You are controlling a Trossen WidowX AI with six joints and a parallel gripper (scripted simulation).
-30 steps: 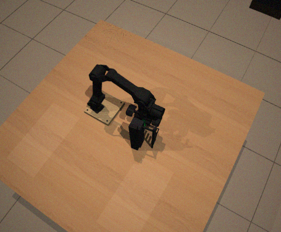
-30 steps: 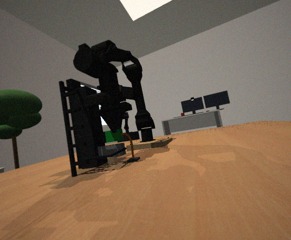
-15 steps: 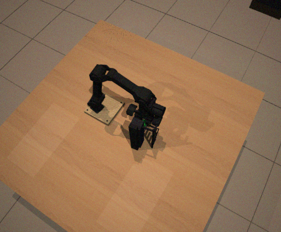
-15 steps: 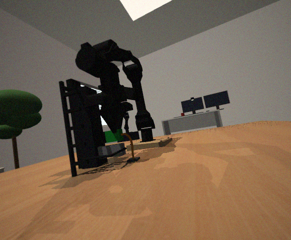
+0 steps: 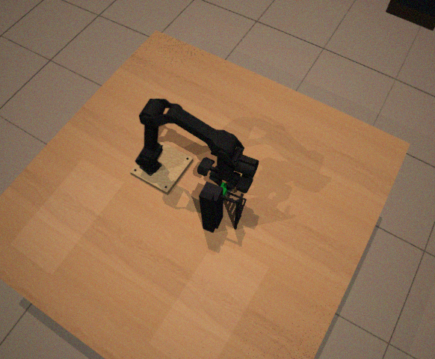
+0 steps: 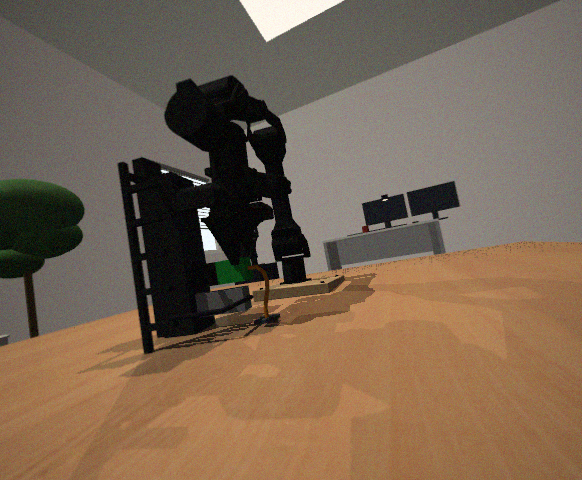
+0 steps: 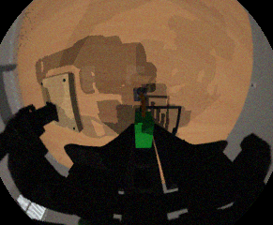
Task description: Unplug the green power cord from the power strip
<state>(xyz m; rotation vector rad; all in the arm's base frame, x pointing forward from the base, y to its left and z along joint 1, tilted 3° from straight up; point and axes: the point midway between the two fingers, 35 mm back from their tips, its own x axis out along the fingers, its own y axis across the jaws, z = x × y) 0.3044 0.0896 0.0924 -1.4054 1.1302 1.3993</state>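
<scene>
The green plug lies 30 mm to the right of my gripper tip and 10 mm ahead of it. The rest, counted from my gripper tip: black upright block (130 mm to the right, 50 mm above, 40 mm ahead).
</scene>
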